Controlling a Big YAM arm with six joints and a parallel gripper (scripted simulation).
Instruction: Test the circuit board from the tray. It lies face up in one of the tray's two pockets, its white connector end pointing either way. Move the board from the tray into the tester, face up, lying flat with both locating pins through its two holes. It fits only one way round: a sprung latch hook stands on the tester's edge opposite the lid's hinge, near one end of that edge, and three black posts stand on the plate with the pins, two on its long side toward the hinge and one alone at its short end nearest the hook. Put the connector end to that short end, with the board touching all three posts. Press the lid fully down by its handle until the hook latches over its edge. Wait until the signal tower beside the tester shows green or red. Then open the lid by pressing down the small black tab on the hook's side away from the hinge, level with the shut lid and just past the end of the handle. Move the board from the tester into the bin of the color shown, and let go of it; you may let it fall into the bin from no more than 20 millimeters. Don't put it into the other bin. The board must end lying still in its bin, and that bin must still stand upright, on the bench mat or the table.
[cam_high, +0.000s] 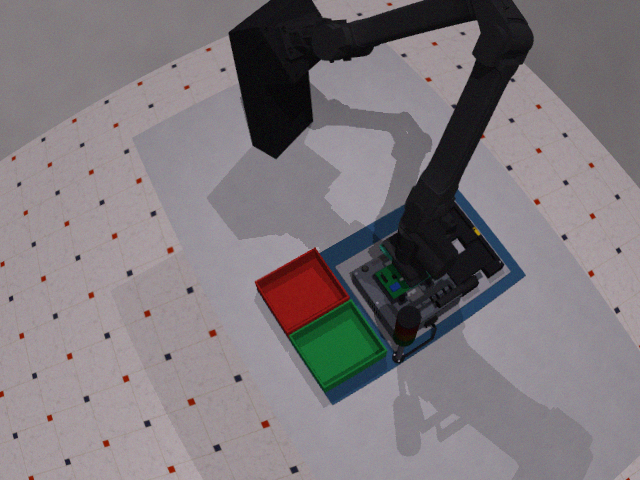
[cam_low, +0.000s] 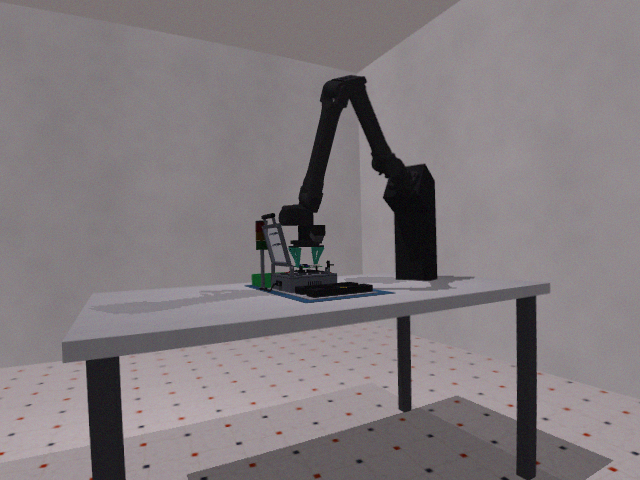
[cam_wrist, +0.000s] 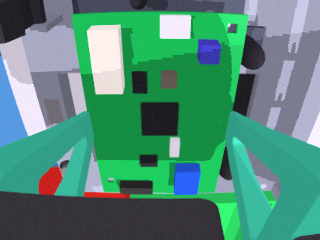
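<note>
Now: hand right at the green circuit board. Round my hand: latch hook 7 cm behind, 5 cm to the left; then tester lid 12 cm ahead, 9 cm above, 2 cm to the left; then tester plate 2 cm below, 1 cm to the left.
</note>
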